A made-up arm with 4 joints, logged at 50 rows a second.
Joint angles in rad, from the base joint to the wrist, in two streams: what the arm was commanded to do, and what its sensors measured. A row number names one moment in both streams.
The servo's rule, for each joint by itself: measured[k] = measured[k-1] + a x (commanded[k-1-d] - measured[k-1]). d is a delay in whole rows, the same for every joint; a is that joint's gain. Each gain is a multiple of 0.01, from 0.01 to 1. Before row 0 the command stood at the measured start. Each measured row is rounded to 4 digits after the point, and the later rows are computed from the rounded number. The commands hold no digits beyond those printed.
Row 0, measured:
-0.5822 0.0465 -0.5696 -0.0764
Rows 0 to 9, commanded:
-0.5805 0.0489 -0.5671 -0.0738
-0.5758 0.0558 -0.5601 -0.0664
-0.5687 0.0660 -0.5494 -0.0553
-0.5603 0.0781 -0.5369 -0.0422
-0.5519 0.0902 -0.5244 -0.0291
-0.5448 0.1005 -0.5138 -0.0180
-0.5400 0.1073 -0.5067 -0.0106
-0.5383 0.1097 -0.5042 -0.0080
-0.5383 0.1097 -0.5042 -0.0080
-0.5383 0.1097 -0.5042 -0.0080
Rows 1 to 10, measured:
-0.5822 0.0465 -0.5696 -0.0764
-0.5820 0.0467 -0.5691 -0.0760
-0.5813 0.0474 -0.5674 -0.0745
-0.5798 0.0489 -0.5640 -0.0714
-0.5775 0.0512 -0.5589 -0.0667
-0.5744 0.0543 -0.5523 -0.0607
-0.5708 0.0580 -0.5450 -0.0539
-0.5671 0.0619 -0.5377 -0.0470
-0.5636 0.0657 -0.5313 -0.0408
-0.5606 0.0692 -0.5262 -0.0356
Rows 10 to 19, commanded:
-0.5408 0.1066 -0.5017 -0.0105
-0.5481 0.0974 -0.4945 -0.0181
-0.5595 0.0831 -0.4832 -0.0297
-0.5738 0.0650 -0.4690 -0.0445
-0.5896 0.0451 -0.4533 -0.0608
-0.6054 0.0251 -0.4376 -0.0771
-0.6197 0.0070 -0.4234 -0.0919
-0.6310 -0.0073 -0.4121 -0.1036
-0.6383 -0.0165 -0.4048 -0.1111
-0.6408 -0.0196 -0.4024 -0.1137
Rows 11 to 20, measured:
-0.5579 0.0724 -0.5220 -0.0312
-0.5558 0.0751 -0.5181 -0.0279
-0.5549 0.0769 -0.5136 -0.0263
-0.5555 0.0774 -0.5078 -0.0268
-0.5577 0.0764 -0.5004 -0.0296
-0.5615 0.0739 -0.4915 -0.0346
-0.5668 0.0700 -0.4813 -0.0414
-0.5731 0.0650 -0.4703 -0.0495
-0.5800 0.0592 -0.4592 -0.0582
-0.5870 0.0531 -0.4489 -0.0667

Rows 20 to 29, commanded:
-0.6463 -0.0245 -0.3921 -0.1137
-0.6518 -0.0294 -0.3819 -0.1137
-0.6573 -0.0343 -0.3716 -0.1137
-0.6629 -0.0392 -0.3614 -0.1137
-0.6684 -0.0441 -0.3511 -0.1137
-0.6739 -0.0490 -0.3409 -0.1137
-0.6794 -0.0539 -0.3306 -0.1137
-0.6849 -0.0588 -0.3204 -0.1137
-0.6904 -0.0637 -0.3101 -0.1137
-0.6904 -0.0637 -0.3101 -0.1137
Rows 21 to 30, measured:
-0.5935 0.0473 -0.4401 -0.0742
-0.5998 0.0416 -0.4310 -0.0805
-0.6060 0.0359 -0.4217 -0.0858
-0.6122 0.0303 -0.4122 -0.0903
-0.6183 0.0247 -0.4025 -0.0940
-0.6243 0.0192 -0.3927 -0.0972
-0.6303 0.0137 -0.3829 -0.0998
-0.6362 0.0083 -0.3730 -0.1020
-0.6420 0.0029 -0.3630 -0.1039
-0.6478 -0.0024 -0.3529 -0.1055

